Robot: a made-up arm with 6 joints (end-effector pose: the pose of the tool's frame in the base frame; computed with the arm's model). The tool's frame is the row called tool.
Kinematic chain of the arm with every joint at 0, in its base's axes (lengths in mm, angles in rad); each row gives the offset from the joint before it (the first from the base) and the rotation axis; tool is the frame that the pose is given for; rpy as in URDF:
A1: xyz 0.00 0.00 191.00 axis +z
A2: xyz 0.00 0.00 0.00 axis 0.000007 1 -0.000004
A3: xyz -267.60 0.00 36.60 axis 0.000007 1 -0.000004
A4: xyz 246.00 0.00 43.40 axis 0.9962 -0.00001 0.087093
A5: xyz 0.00 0.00 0.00 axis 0.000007 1 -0.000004
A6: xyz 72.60 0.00 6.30 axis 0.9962 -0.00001 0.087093
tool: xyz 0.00 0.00 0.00 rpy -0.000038 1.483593 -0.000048
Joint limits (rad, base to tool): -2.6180..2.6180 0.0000..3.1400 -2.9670..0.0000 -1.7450..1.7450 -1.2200..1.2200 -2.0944..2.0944
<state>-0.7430 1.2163 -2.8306 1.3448 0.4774 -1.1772</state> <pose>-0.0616 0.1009 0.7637 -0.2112 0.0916 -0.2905 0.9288</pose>
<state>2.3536 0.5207 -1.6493 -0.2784 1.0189 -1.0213</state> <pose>0.0676 -0.0437 0.6118 -0.6290 -0.0282 0.3700 0.6831</pose>
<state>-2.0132 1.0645 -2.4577 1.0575 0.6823 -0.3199</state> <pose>0.0659 0.0456 0.7468 0.1462 0.3257 -0.5455 0.7582</pose>
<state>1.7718 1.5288 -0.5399 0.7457 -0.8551 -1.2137</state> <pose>-0.0150 0.2604 0.2658 -0.6434 0.4141 0.1446 0.6275</pose>
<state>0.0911 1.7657 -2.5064 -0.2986 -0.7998 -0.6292</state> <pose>0.2352 0.0369 0.7157 -0.0871 -0.0629 -0.3656 0.9246</pose>
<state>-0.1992 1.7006 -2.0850 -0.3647 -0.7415 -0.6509</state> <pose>0.3071 -0.0441 0.6495 -0.1798 0.1382 -0.4991 0.8363</pose>
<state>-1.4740 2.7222 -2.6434 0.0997 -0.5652 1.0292</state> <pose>0.0511 -0.5669 0.3298 0.4671 0.1085 -0.1699 0.8609</pose>
